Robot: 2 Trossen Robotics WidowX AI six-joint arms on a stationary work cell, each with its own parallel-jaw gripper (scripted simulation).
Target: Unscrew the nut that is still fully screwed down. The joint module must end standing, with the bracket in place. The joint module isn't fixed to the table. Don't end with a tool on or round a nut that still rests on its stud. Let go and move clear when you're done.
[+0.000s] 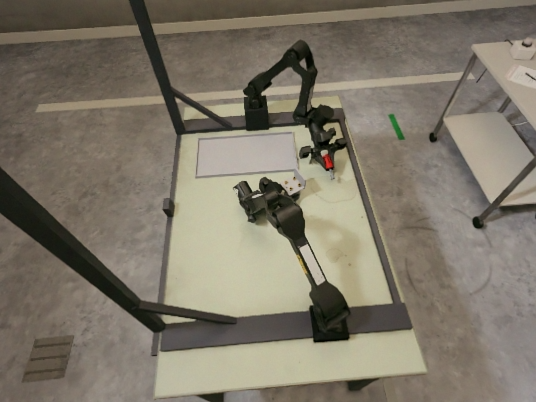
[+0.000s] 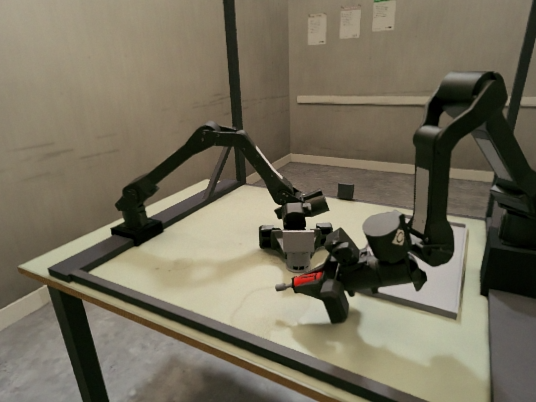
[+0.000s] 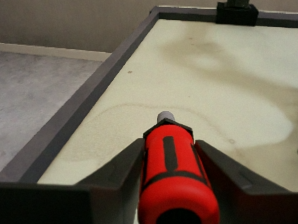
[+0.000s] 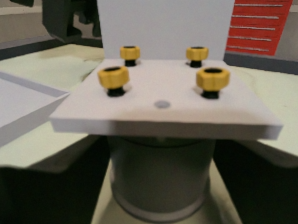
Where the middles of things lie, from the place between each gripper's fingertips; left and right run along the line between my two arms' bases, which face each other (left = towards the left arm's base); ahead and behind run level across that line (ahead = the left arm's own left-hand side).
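Scene:
From my right hand, the pale bracket (image 4: pixel 162 76) is 1 cm to the left, 3 cm ahead and 4 cm above. The shallow grey tray (image 1: pixel 261 153), counted from my right hand as well, is 27 cm to the left, 10 cm behind and 3 cm below.
From my left hand, the bracket is 7 cm to the right and 16 cm behind. The tray is 18 cm to the left of my left hand, 29 cm behind it and 7 cm below it.

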